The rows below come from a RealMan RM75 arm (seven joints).
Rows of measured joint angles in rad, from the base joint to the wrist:
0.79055, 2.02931, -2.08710, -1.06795, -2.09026, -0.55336, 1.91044
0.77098, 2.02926, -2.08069, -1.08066, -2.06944, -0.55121, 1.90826
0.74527, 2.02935, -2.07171, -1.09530, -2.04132, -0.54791, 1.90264
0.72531, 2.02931, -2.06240, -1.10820, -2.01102, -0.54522, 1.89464
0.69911, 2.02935, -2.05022, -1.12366, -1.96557, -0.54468, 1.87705
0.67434, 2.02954, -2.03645, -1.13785, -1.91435, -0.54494, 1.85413
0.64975, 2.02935, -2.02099, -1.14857, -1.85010, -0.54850, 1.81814
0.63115, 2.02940, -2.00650, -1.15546, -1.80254, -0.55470, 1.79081
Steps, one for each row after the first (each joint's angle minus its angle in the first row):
-0.01957, -0.00005, 0.00641, -0.01271, 0.02082, 0.00215, -0.00218
-0.04528, 0.00004, 0.01539, -0.02735, 0.04894, 0.00545, -0.00780
-0.06524, 0.00000, 0.02470, -0.04025, 0.07924, 0.00814, -0.01580
-0.09144, 0.00004, 0.03688, -0.05571, 0.12469, 0.00868, -0.03339
-0.11621, 0.00023, 0.05065, -0.06990, 0.17591, 0.00842, -0.05631
-0.14080, 0.00004, 0.06611, -0.08062, 0.24016, 0.00486, -0.09230
-0.15940, 0.00009, 0.08060, -0.08751, 0.28772, -0.00134, -0.11963

